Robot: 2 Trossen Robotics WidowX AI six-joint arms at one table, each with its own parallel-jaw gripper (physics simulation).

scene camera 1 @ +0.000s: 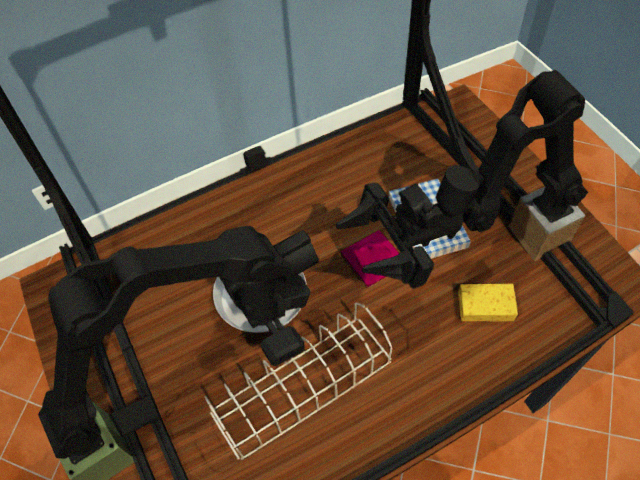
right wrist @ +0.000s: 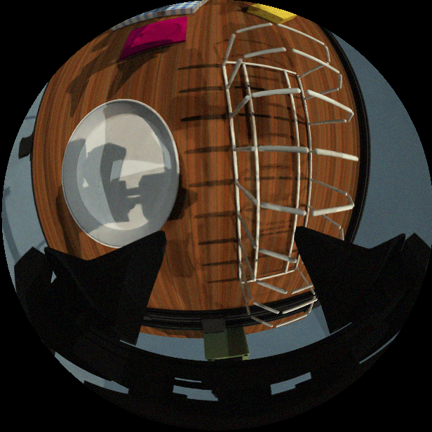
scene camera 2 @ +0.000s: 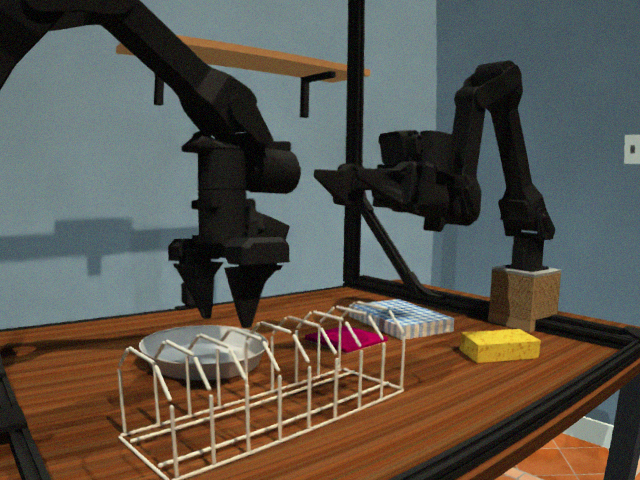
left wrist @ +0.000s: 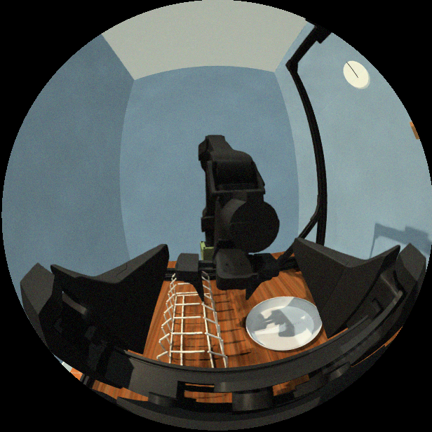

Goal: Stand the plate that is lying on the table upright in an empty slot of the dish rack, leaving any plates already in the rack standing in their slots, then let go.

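A whitish plate lies flat on the table beside the rack. The white wire dish rack stands upright; no plates show in its slots. My right gripper points down, open and empty, above the table near the plate and rack; in scene camera 1 its arm hides much of the plate and its fingertips are hidden. My left gripper is open and empty, held high and roughly level, far from the plate.
A magenta cloth lies below the left gripper. A blue-checked folded cloth lies behind it. A yellow sponge lies right of the rack in scene camera 1.
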